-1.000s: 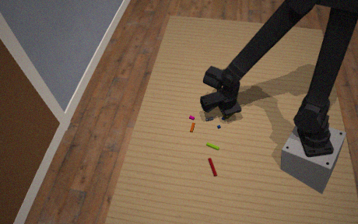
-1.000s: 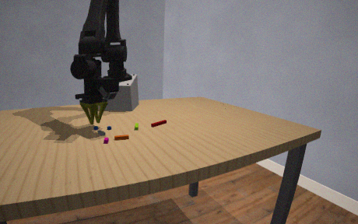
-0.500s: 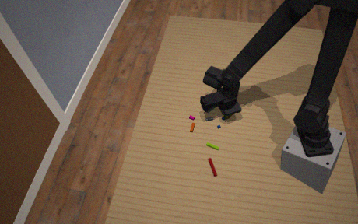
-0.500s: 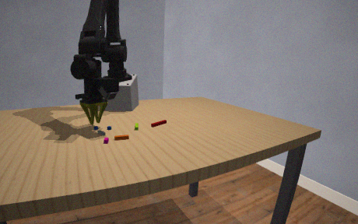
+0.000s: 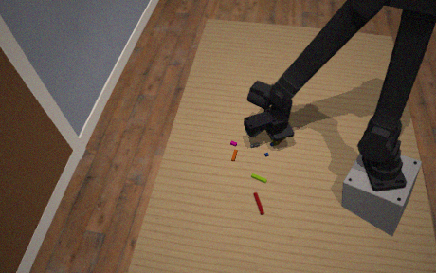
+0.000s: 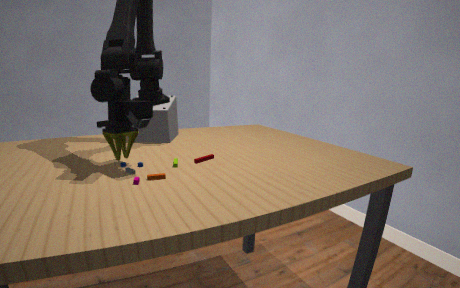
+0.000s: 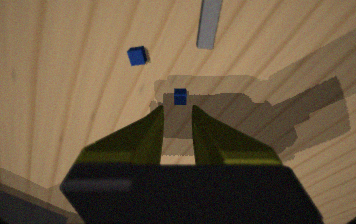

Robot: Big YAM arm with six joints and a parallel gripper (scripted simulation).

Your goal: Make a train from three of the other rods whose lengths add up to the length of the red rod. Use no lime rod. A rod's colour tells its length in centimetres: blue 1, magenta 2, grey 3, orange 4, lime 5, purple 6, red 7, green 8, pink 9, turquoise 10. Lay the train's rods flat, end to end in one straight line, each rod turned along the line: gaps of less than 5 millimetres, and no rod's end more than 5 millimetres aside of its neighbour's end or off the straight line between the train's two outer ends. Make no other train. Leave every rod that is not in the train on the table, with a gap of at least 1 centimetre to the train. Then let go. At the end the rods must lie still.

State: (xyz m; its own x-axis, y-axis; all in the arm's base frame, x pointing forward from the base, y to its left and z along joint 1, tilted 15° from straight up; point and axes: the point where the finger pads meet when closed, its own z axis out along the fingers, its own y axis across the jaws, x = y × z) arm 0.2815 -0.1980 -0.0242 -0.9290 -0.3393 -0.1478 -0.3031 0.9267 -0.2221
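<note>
The red rod lies 21 cm to the left of my hand, 7 cm ahead of it and 2 cm below it. The rest, counted from my hand: magenta rod (13 cm ahead, 2 cm below, 1 cm to the right); then lime rod (13 cm to the left, 6 cm ahead, 2 cm below); then grey rod (6 cm ahead, 2 cm below).
</note>
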